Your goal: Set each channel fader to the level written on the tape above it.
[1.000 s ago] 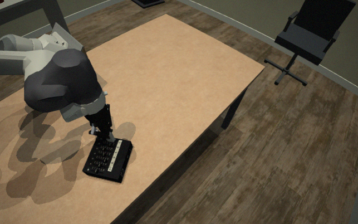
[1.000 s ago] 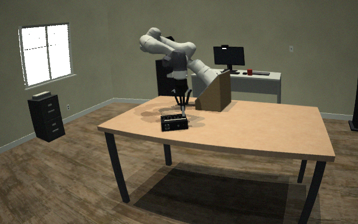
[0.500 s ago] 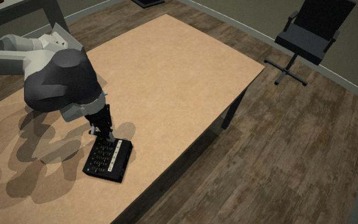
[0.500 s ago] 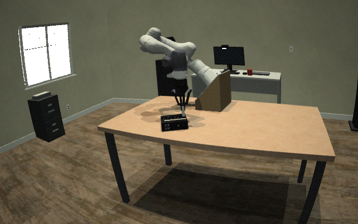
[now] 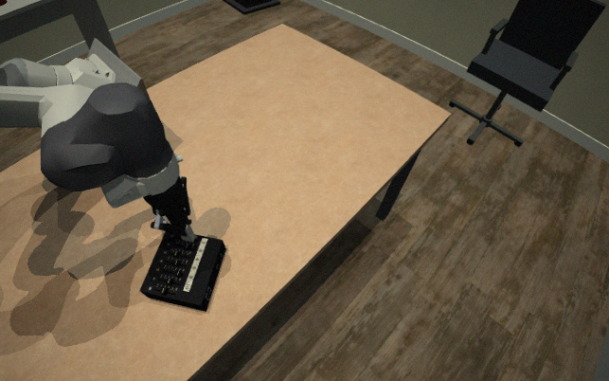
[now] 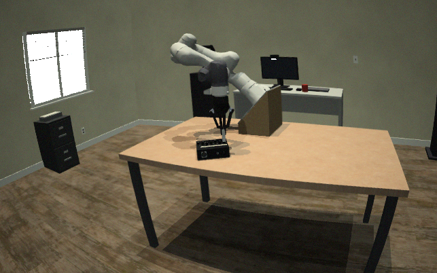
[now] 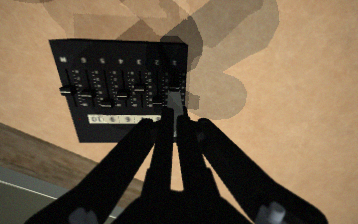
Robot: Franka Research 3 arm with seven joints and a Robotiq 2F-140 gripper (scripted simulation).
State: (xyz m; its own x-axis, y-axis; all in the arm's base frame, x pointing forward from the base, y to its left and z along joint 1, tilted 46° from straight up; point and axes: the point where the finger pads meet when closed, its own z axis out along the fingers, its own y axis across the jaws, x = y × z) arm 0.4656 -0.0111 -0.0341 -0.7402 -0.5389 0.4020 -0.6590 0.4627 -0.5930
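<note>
Right now my hand is 8 cm short of the master fader, 11 cm to the left of it and 3 cm above it.
</note>
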